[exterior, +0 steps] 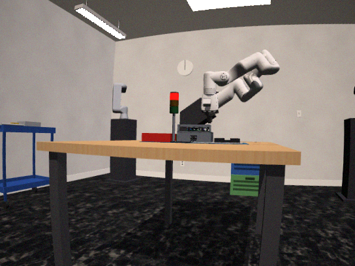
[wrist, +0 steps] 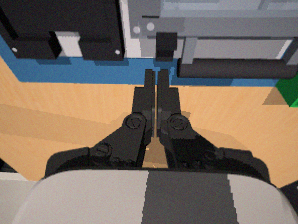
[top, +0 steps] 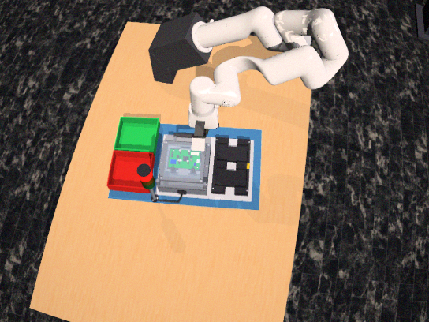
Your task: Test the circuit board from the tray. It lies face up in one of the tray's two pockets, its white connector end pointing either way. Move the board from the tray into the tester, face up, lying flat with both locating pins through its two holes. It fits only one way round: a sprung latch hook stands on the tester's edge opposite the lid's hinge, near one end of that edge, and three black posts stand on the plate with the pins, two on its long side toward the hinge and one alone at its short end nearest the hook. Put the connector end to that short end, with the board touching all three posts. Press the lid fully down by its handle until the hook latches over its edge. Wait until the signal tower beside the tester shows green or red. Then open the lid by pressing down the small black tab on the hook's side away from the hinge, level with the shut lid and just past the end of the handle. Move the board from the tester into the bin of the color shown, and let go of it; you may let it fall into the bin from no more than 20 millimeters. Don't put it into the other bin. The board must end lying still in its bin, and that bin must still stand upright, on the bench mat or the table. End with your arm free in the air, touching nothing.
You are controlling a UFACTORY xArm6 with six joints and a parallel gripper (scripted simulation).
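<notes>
Right now the black tab is 20 mm ahead of my hand and 40 mm below it. Round my hand: tester plate (100 mm ahead, 40 mm to the right, 60 mm below); then tester lid (100 mm ahead, 40 mm to the right, 40 mm below); then green bin (30 mm ahead, 260 mm to the right, 120 mm below).
</notes>
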